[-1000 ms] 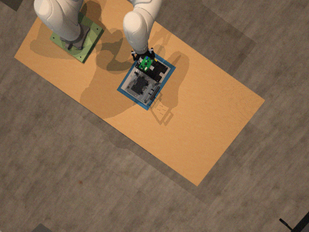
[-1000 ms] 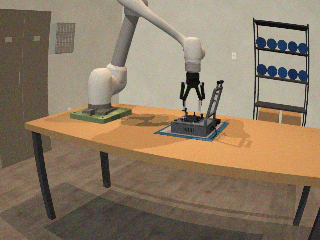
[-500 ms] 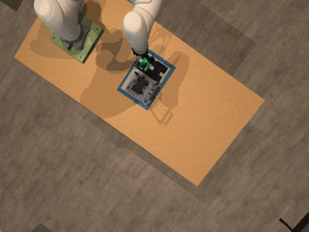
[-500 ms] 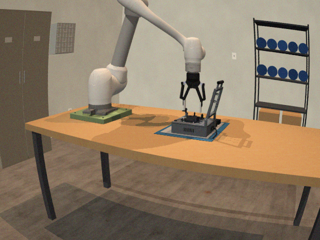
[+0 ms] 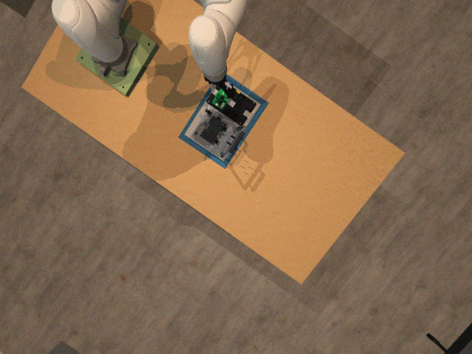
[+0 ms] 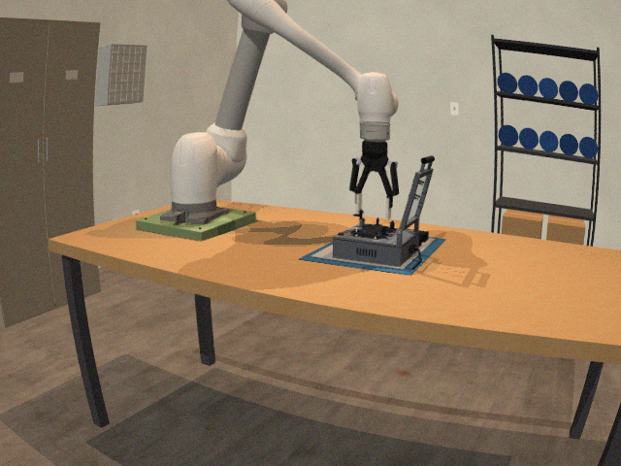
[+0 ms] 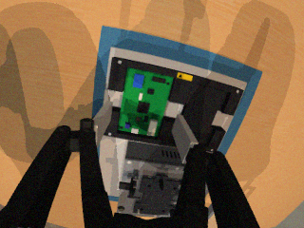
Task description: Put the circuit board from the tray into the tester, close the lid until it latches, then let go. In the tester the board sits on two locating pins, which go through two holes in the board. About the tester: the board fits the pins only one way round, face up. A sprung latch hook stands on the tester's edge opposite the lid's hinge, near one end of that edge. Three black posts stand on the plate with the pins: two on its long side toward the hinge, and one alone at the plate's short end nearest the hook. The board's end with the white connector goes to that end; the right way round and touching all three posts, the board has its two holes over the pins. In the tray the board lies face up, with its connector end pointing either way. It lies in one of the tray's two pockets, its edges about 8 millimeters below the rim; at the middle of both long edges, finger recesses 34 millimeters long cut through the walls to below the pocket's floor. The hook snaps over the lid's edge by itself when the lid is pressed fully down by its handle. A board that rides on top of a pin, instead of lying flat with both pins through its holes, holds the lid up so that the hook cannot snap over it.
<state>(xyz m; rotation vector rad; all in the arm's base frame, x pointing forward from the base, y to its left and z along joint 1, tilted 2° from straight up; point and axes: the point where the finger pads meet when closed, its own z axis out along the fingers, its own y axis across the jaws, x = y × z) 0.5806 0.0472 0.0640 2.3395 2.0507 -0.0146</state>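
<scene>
Now: the green circuit board 70 mm below my hand. The rest, counted from my hand: lid 190 mm to the right, 160 mm ahead, 90 mm above; latch hook 110 mm to the right, 20 mm behind; grey tester 140 mm to the right, 70 mm ahead, 20 mm above.
</scene>
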